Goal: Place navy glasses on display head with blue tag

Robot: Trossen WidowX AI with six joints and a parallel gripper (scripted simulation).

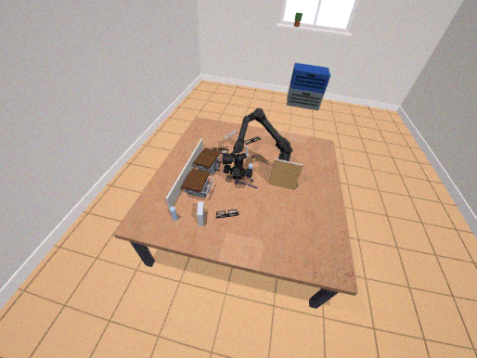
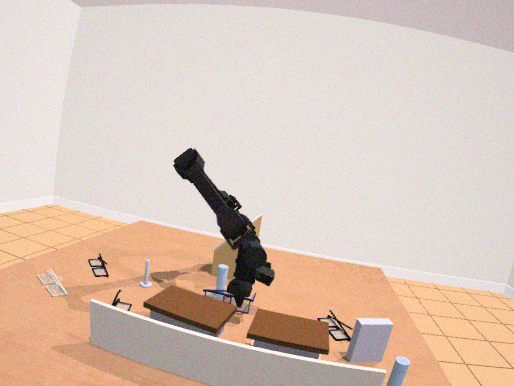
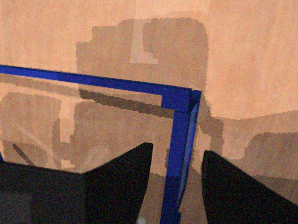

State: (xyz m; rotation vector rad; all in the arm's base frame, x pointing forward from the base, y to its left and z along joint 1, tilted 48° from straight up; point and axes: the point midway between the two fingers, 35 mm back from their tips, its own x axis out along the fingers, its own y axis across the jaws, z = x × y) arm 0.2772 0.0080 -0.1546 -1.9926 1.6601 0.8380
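My gripper tip is now 40 mm short of the post, 300 mm to the left of it and 10 mm below it. Round my gripper tip: white panel (330 mm ahead, 90 mm to the left, 40 mm above); then white box (80 mm ahead, 370 mm to the left, 40 mm above).
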